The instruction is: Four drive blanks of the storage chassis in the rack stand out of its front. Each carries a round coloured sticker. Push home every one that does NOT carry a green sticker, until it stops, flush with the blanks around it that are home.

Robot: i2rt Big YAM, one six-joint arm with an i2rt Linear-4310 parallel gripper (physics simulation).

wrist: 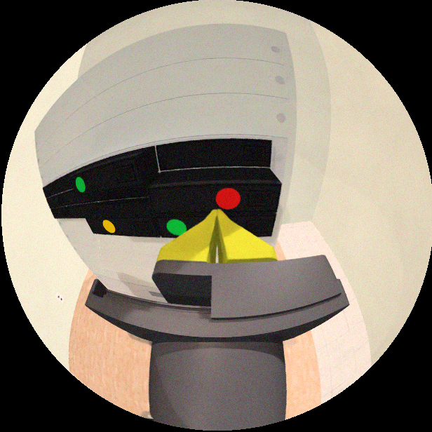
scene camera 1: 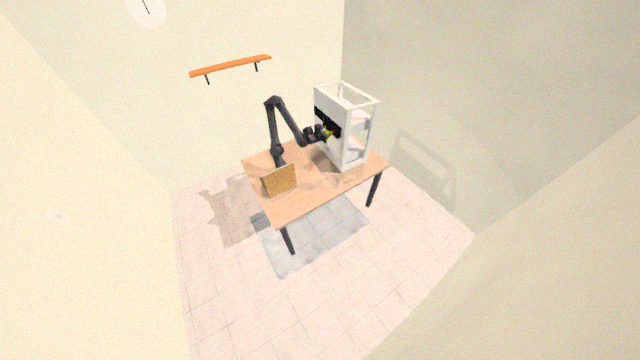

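Seen in the pictures: gripper, fingertip midpoint: [scene camera 1: 333, 132]; arm's base at its link origin: [scene camera 1: 281, 166].
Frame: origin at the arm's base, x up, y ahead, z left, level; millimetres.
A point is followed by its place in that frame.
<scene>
In the wrist view the black blank with the red sticker [wrist: 228, 198] stands out of the chassis at the right, its top side showing. Below it is a blank with a green sticker [wrist: 176, 227], partly behind the fingers. A blank with a yellow sticker [wrist: 109, 226] is at the lower left, and one with another green sticker [wrist: 80, 184] stands out at the upper left. My gripper [wrist: 216, 215] [scene camera 1: 330, 133] @[x 213, y 427, z -76 mm] is shut and empty, its yellow fingertips just below the red sticker. Whether they touch the blank I cannot tell.
The white rack [scene camera 1: 331, 104] @[x 383, y 481, z 37 mm] [wrist: 200, 80] stands on the wooden table [scene camera 1: 300, 212] @[x -186, y -22, z -342 mm]. A brown upright board [scene camera 1: 280, 180] @[x -42, y -56, z -90 mm] stands near the arm's base. An orange shelf [scene camera 1: 230, 65] is on the wall behind the arm.
</scene>
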